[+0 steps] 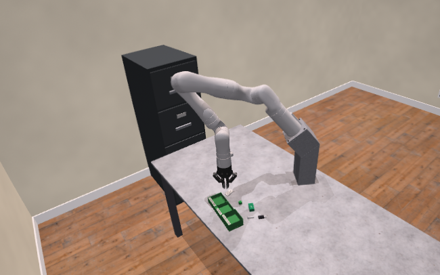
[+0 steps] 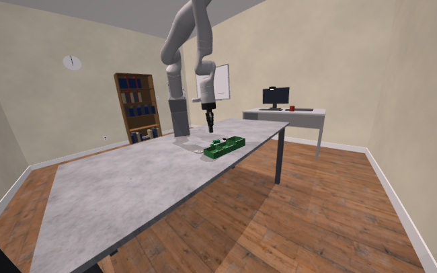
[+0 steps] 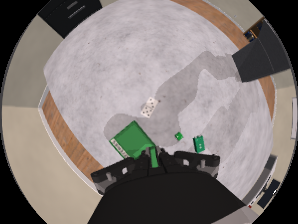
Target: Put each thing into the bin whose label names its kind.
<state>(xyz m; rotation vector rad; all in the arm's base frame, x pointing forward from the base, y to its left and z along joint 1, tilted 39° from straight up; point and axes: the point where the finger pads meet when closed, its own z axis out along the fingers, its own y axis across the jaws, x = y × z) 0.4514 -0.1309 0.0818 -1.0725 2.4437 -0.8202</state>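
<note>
My gripper is now 110 mm above the green bin row, 60 mm short of it and 40 mm to the right of it. The rest, counted from my hand: white piece 120 mm below, 60 mm behind, 50 mm to the right; grey pin 170 mm to the left, 120 mm below, 10 mm ahead; small green cube 120 mm below, 60 mm to the left, 40 mm behind.
</note>
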